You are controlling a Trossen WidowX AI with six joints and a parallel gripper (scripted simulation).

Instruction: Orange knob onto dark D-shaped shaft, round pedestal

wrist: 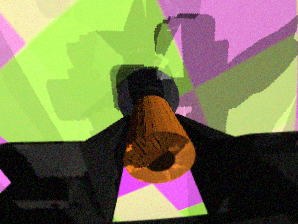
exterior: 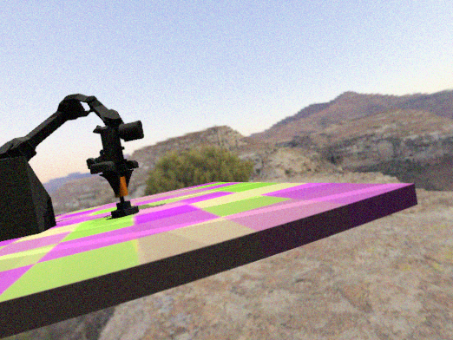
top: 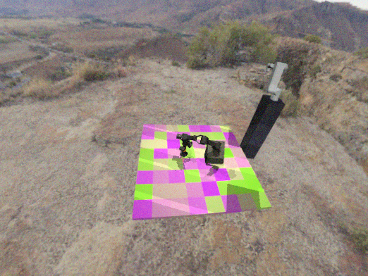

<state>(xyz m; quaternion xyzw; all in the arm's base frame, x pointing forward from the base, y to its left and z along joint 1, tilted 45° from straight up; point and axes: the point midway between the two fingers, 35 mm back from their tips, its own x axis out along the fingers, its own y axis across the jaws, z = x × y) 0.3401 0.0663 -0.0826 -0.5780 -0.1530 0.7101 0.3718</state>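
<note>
Right now my gripper tip is 2 cm below the orange knob. Also, from my gripper tip: round dark pedestal 4 cm below.
</note>
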